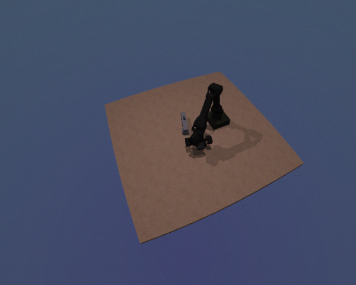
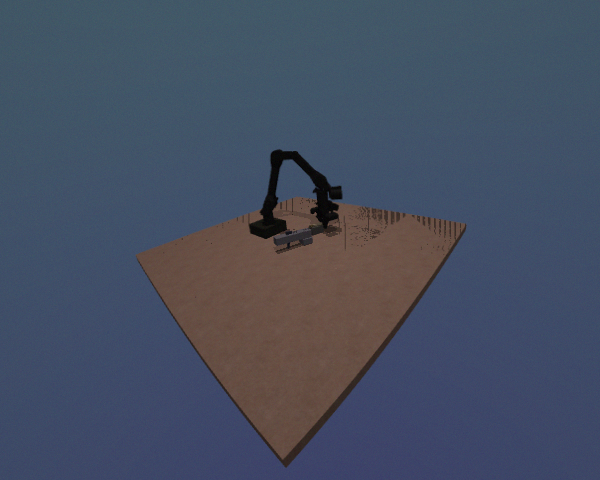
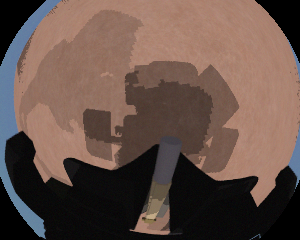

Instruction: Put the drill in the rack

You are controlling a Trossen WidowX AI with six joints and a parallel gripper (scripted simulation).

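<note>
My gripper tip is 40 mm to the left of the drill, 30 mm below it and 10 mm past it. Round my gripper tip: dark block 50 mm to the right, 10 mm behind, 10 mm above; grey block 230 mm to the right, 40 mm ahead, 30 mm above; dark key 250 mm to the right, 40 mm above, 30 mm ahead.
</note>
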